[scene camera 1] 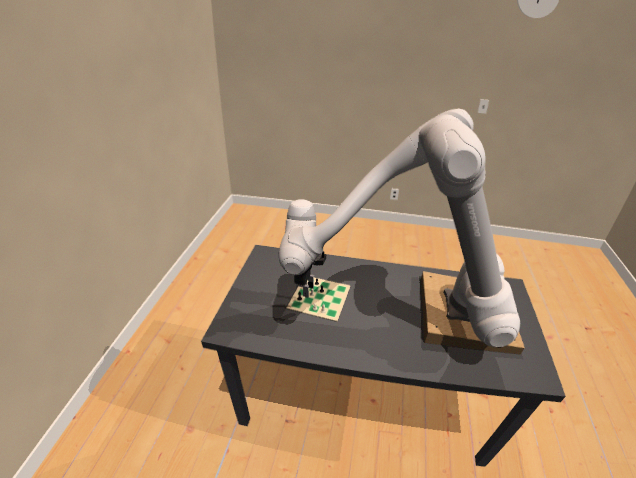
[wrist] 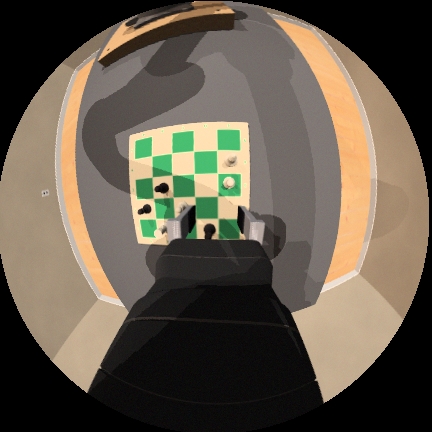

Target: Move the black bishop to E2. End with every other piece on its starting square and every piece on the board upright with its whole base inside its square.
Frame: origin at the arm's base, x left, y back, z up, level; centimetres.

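Seen in the pictures: gripper, between the fingertips: (scene camera 1: 308, 292) (wrist: 216, 213); arm's base, origin of its link: (scene camera 1: 465, 307).
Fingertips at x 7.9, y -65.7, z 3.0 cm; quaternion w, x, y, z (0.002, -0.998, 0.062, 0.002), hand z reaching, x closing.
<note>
Offsets run from my fingertips to a thing's top centre. Level surfaces: height alone.
The chessboard @[dy +3.7, dx -5.2, dz -6.7 cm] (scene camera 1: 340, 296) (wrist: 190, 164) is green and cream and lies on the table. Three black pieces stand on it: one @[dy -4.2, dx -1.8, dz -2.3 cm] (scene camera 1: 299, 296) (wrist: 209, 230) near the board's far edge from the robot base, and two @[dy +4.0, dx -8.8, dz -3.5 cm] (scene camera 1: 321, 289) (wrist: 161, 188), @[dy +0.8, dx -12.9, dz -3.5 cm] (scene camera 1: 316, 282) (wrist: 144, 209) toward the left in the wrist view. I cannot tell which is the bishop. My gripper (scene camera 1: 308, 287) (wrist: 216, 213) is open and empty, above the board. In the wrist view the first black piece shows between the fingers, below them. The left finger partly covers the squares beside it.
Pale pieces @[dy +7.0, dx +3.0, dz -2.3 cm] (wrist: 231, 161), @[dy +3.3, dx +2.3, dz -3.5 cm] (wrist: 228, 183) stand near the board's right side in the wrist view. Two more @[dy +0.3, dx -5.9, dz -3.5 cm] (wrist: 182, 207), @[dy -3.1, dx -10.1, dz -3.4 cm] (wrist: 161, 231) stand close to the left finger. The robot base stands on a wooden block (scene camera 1: 434, 303) (wrist: 165, 37) on the dark table @[dz -7.3 cm] (scene camera 1: 380, 354) (wrist: 300, 200).
</note>
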